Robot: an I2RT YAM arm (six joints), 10 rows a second.
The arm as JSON. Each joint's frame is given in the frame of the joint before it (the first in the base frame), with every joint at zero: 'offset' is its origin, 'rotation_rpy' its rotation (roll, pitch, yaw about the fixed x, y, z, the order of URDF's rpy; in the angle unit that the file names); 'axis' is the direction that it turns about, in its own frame. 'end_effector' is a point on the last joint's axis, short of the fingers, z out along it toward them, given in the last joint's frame.
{
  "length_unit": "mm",
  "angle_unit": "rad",
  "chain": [
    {
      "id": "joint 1",
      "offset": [
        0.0,
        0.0,
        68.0
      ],
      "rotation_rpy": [
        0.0,
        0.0,
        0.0
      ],
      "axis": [
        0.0,
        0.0,
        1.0
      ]
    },
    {
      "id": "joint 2",
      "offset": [
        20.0,
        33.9,
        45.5
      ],
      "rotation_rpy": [
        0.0,
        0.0,
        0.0
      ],
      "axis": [
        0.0,
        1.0,
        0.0
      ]
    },
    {
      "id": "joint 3",
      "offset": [
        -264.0,
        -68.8,
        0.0
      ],
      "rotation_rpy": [
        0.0,
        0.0,
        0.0
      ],
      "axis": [
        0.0,
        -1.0,
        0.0
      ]
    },
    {
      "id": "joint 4",
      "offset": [
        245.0,
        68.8,
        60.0
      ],
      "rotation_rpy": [
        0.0,
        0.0,
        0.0
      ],
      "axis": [
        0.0,
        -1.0,
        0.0
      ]
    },
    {
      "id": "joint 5",
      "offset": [
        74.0,
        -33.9,
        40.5
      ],
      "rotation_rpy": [
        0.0,
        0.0,
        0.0
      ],
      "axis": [
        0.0,
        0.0,
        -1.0
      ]
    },
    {
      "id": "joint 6",
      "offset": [
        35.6,
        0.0,
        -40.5
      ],
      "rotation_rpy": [
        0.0,
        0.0,
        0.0
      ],
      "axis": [
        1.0,
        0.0,
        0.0
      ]
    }
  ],
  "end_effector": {
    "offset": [
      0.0,
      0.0,
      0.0
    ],
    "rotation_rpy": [
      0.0,
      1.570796,
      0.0
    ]
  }
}
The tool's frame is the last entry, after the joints.
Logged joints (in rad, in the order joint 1, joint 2, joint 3, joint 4, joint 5, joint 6), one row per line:
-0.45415 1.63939 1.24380 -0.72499 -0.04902 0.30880
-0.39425 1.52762 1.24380 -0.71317 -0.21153 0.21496
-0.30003 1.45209 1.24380 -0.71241 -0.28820 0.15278
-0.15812 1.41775 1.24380 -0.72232 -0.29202 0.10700
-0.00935 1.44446 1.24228 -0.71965 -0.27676 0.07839
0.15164 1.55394 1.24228 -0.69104 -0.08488 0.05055
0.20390 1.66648 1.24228 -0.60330 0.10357 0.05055
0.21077 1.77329 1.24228 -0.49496 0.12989 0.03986
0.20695 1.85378 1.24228 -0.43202 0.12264 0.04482
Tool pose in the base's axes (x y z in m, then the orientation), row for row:
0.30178 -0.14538 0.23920 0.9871 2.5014 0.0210
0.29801 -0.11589 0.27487 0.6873 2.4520 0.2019
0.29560 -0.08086 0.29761 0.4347 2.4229 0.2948
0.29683 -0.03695 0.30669 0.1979 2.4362 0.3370
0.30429 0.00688 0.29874 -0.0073 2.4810 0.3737
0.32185 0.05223 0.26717 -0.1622 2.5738 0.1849
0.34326 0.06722 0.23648 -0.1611 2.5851 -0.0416
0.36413 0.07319 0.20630 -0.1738 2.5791 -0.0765
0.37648 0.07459 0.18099 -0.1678 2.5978 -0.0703
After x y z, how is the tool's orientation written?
As a rotation vector, in radians.
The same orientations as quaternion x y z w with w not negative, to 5 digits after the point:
0.35771 0.90647 0.00761 0.22427
0.25755 0.91882 0.07566 0.28935
0.16581 0.92418 0.11245 0.32519
0.07569 0.93180 0.12890 0.33077
-0.00277 0.93979 0.14156 0.31105
-0.06032 0.95724 0.06877 0.27447
-0.05984 0.96028 -0.01545 0.27210
-0.06463 0.95908 -0.02845 0.27420
-0.06212 0.96176 -0.02603 0.26549

